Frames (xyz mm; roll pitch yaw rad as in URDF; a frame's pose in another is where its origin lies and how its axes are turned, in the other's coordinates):
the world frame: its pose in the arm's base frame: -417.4 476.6 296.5 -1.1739 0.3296 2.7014
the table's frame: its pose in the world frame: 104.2 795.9 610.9 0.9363 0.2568 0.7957
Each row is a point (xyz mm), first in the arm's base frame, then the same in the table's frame.
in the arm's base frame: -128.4 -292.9 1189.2
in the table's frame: -1500.3 -261.3 -12.5
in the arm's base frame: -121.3 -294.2 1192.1
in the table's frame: -1505.8 -261.0 -18.0
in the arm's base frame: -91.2 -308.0 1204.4
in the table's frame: -1530.4 -251.7 -41.6
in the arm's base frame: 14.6 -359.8 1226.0
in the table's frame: -1597.5 -213.0 -132.9
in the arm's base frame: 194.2 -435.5 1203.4
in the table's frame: -1655.5 -152.6 -310.4
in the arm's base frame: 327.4 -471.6 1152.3
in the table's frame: -1664.2 -123.8 -454.5
